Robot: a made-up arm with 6 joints.
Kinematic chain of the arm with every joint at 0, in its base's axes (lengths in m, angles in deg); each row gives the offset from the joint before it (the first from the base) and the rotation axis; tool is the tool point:
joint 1: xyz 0 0 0.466 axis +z
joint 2: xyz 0.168 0 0 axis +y
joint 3: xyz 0 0 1.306 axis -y
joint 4: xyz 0 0 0.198 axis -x
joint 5: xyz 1.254 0 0 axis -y
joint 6: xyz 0.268 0 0 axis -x
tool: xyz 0 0 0
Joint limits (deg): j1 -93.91..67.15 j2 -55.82..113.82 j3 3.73..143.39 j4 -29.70..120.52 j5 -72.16..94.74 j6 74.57..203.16
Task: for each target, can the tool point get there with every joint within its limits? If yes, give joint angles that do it. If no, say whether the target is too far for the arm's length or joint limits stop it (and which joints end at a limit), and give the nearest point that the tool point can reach.
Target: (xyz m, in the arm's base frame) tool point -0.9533 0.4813 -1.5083
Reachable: no: joint limits stop it (at a limit: joint 1, joint 2, joint 3, joint 4) | nearest point 0.1770 0.9728 -1.3565 | short by 1.242 m
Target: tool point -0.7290 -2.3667 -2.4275
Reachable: no: too far | nearest point -0.2403 -1.9649 -1.4474 | short by 1.167 m
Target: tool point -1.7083 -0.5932 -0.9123
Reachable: no: joint limits stop it (at a limit: joint 2, joint 3) | nearest point -1.8821 -0.6536 0.3350 | short by 1.261 m
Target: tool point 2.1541 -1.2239 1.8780
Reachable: yes | joints -31.00 39.63 46.01 55.40 15.89 156.40
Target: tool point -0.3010 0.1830 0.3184
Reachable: no: joint limits stop it (at a limit: joint 2, joint 3, joint 5) | nearest point -1.6429 0.9988 0.3552 | short by 1.571 m
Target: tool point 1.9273 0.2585 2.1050
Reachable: yes | joints 6.79 12.74 19.32 101.45 6.30 89.08
